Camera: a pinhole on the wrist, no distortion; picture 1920 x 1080 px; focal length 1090.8 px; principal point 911.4 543.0 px. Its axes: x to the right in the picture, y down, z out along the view. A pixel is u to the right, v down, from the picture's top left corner.
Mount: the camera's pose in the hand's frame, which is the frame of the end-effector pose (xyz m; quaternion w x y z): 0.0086 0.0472 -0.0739 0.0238 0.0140 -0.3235 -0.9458
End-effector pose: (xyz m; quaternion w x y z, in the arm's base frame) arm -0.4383 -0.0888 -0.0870 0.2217 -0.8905 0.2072 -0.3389
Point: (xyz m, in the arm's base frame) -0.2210 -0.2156 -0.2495
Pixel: 421 968
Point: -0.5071 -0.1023 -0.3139
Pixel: 1741 660
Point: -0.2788 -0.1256 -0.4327
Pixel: 1033 927
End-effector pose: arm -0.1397 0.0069 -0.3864 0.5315 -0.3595 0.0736 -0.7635
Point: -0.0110 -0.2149 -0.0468
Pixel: outside the picture
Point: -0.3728 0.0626 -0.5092
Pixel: behind the camera
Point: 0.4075 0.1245 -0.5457
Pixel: 1452 290
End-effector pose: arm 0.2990 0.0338 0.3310 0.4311 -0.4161 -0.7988 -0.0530
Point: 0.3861 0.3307 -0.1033
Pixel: 1205 530
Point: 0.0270 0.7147 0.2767
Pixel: 25 930
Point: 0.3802 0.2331 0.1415
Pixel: 1035 494
